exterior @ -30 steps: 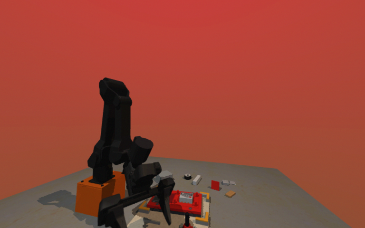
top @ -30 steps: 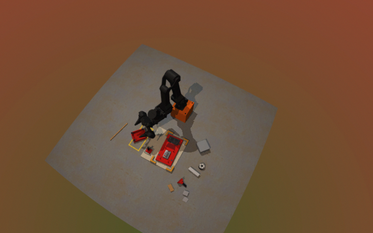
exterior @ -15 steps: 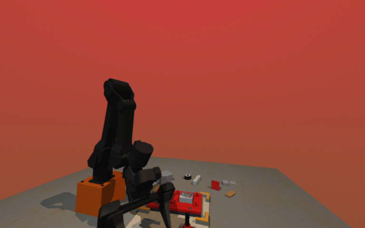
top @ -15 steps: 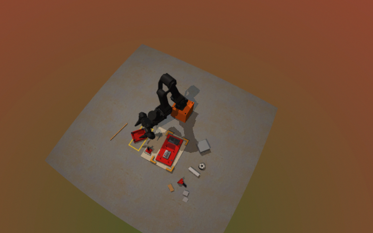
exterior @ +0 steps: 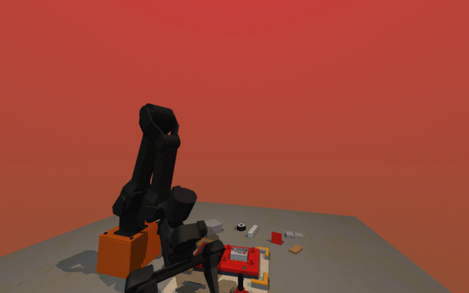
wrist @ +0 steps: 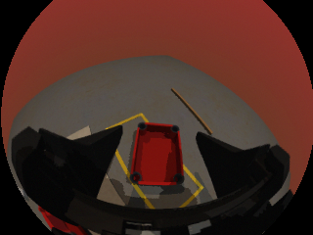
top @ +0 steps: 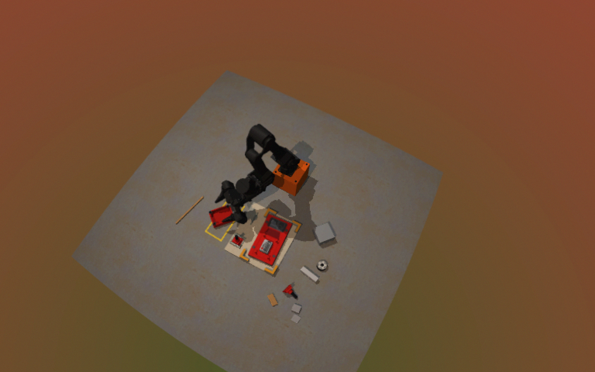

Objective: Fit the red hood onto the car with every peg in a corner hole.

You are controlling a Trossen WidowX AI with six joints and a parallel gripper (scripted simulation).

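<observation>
Now: gripper tip 1 cm past the red hood and 5 cm above it. From my gripper tip the other things lie so: thin wooden stick 4 cm ahead, 14 cm to the right, 6 cm below; then tan tile 19 cm ahead, 37 cm to the left, 6 cm below; then grey engine block 1 cm ahead, 24 cm to the left, 4 cm below.
</observation>
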